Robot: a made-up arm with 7 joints.
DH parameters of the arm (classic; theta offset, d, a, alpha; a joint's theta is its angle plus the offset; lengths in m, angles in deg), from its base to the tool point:
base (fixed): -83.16 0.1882 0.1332 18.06
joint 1: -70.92 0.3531 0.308 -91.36
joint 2: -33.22 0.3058 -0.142 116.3
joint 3: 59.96 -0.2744 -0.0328 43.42
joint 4: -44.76 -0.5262 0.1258 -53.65
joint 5: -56.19 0.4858 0.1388 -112
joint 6: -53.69 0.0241 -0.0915 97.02
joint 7: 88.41 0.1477 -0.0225 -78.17
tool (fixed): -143.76 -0.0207 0 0
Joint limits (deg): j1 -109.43..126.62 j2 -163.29..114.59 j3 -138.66..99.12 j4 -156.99..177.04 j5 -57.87..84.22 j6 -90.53..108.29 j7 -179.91..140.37
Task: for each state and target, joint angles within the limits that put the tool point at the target. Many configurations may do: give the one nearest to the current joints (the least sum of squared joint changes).
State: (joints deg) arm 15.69 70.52 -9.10 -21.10 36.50 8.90 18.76
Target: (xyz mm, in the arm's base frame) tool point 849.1 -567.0 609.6
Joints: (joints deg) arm 52.41 54.77 6.85 -30.70 63.29 60.76 30.89
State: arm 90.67 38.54 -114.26 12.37 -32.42 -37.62 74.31
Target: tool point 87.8 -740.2 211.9
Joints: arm 50.71 38.43 -138.66 19.13 -38.95 -1.40 69.28
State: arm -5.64 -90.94 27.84 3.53 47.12 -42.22 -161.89
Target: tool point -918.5 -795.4 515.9
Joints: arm -23.69 -142.97 50.46 3.51 44.08 -48.13 -159.75
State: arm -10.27 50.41 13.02 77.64 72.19 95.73 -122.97
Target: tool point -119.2 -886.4 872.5
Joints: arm -31.43 53.49 -6.31 56.50 67.54 100.16 -122.50
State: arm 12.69 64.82 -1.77 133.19 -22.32 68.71 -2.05
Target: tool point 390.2 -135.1 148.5
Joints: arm 11.52 30.44 -21.60 158.50 -16.98 49.26 -5.21
